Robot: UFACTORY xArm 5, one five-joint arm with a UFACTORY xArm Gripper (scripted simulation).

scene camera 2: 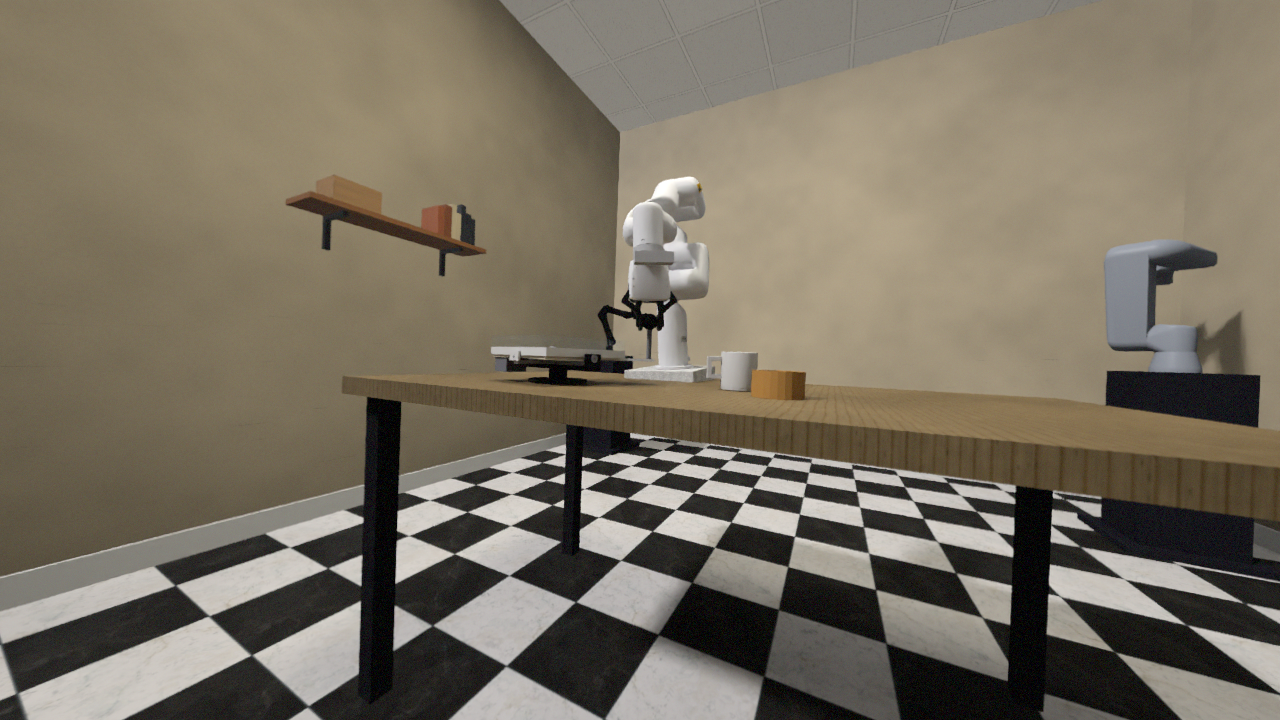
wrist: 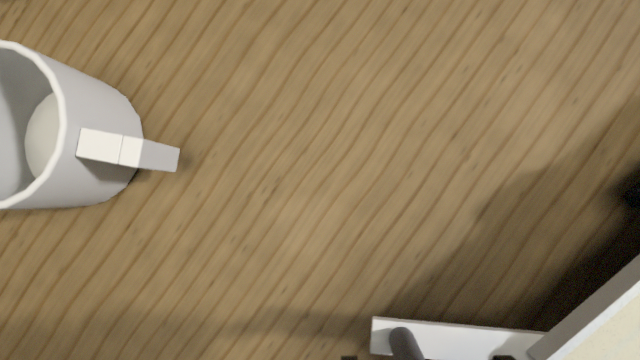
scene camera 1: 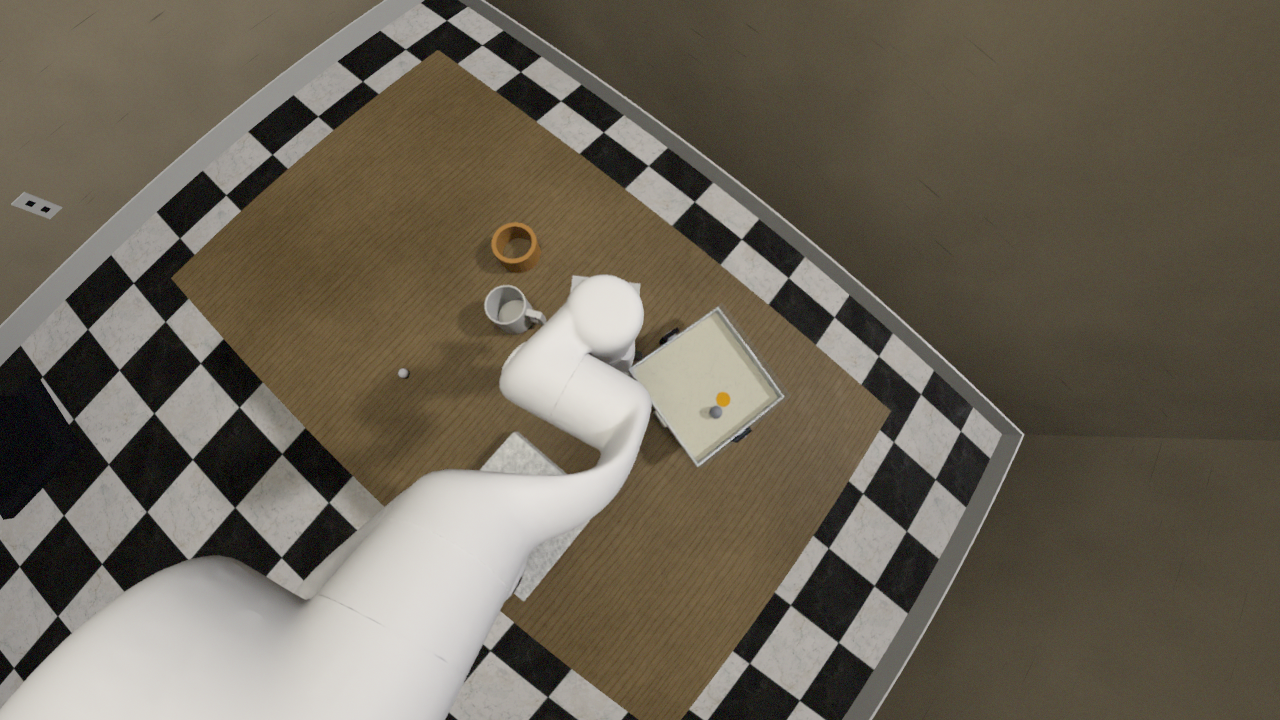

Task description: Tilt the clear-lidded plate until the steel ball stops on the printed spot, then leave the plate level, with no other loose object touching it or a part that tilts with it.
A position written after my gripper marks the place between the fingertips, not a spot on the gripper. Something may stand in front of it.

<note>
I see my gripper (scene camera 2: 649, 330), a white mug (scene camera 1: 505, 303) and a square clear-lidded plate (scene camera 1: 709, 384).
The white mug also shows in scene camera 2 (scene camera 2: 736, 367) and in the wrist view (wrist: 86, 106). The square clear-lidded plate is seen too in scene camera 2 (scene camera 2: 537, 346) and in the wrist view (wrist: 600, 320).
</note>
